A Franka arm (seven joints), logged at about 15 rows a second.
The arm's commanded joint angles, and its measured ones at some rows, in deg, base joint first. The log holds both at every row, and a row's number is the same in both.
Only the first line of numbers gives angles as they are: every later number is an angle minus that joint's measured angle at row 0.
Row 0, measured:
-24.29 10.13 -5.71 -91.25 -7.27 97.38 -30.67
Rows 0 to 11, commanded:
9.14 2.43 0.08 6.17 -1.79 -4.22 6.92
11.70 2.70 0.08 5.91 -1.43 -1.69 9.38
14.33 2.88 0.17 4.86 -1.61 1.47 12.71
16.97 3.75 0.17 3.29 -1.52 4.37 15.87
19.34 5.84 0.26 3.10 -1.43 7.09 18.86
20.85 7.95 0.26 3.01 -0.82 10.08 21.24
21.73 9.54 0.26 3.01 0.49 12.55 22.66
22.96 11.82 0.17 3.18 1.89 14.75 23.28
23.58 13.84 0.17 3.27 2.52 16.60 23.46
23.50 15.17 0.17 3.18 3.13 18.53 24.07
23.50 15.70 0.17 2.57 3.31 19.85 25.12
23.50 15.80 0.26 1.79 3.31 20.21 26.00
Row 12, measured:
23.59 15.72 0.73 2.35 1.89 18.71 24.65
